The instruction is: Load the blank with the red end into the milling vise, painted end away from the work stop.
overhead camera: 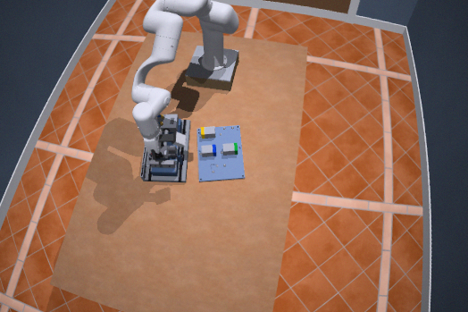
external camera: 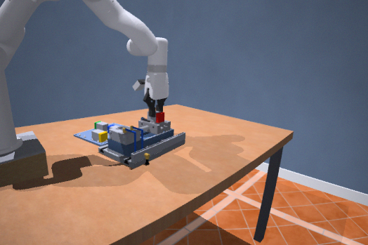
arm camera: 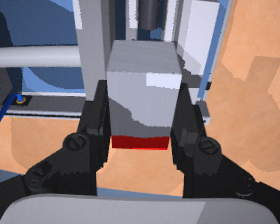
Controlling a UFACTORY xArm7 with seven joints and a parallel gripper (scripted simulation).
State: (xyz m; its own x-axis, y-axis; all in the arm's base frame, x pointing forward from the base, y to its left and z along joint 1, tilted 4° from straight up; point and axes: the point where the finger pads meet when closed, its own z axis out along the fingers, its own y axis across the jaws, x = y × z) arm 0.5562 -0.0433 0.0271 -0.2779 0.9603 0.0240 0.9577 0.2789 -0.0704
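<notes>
The red-ended blank is 20 mm below my hand. Round my hand: hosed block: 160 mm behind, 60 mm below, 40 mm to the right; work stop rod: 50 mm to the left, 50 mm below, 10 mm behind; grey end block: 60 mm below, 30 mm behind.
</notes>
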